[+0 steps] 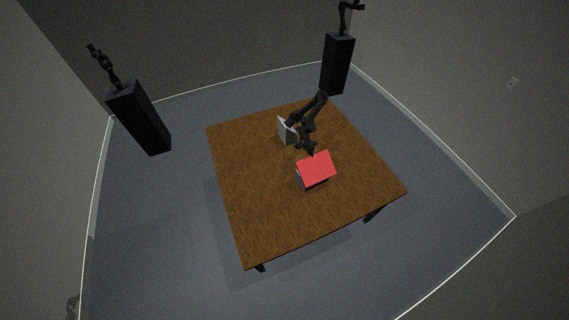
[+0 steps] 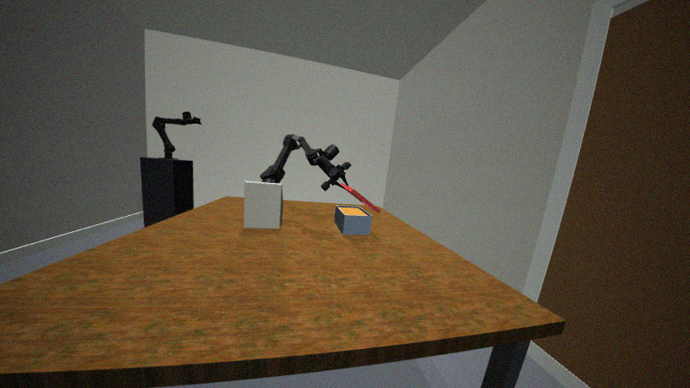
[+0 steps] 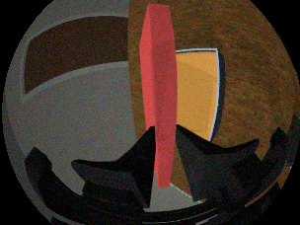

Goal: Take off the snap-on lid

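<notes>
The lid lies 7 cm ahead of my gripper tip, 4 cm below it and 1 cm to the left of it. Also, from my gripper tip: storage box: 17 cm below, 5 cm ahead, 1 cm to the left.
</notes>
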